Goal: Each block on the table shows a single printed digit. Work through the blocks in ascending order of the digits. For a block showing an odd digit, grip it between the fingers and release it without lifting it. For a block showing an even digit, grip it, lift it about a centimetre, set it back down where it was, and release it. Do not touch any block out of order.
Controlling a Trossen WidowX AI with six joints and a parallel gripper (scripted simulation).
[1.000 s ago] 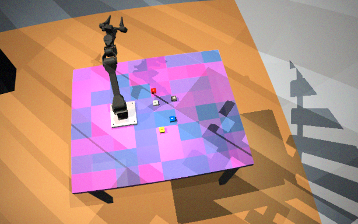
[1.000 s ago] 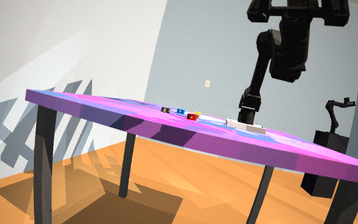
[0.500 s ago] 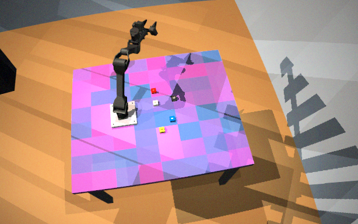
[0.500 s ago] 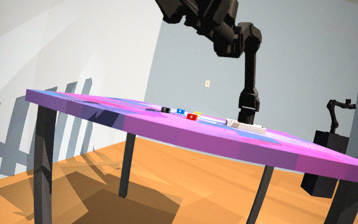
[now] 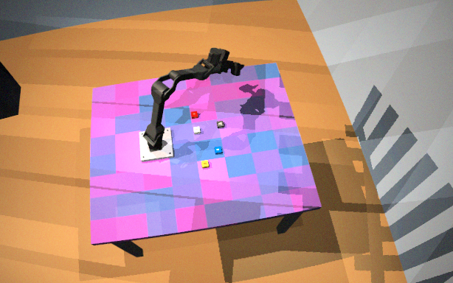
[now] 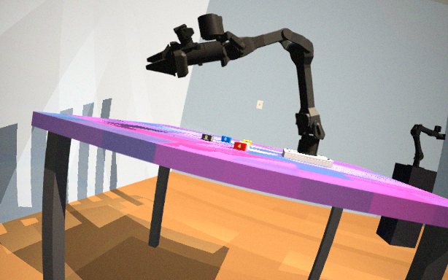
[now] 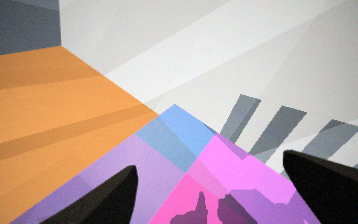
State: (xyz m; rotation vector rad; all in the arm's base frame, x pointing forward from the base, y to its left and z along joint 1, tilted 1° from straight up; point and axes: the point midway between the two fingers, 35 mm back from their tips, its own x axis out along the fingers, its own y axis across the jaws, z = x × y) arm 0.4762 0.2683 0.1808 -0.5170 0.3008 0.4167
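Now: gripper tip 38 cm to the left of the blue block, 20 cm past it and 17 cm above it. The rest, counted from my gripper tip: cream block: 28 cm behind, 24 cm to the right, 17 cm below; then dark block: 24 cm to the right, 17 cm below, 16 cm behind; then red block: 28 cm behind, 17 cm below, 15 cm to the right.
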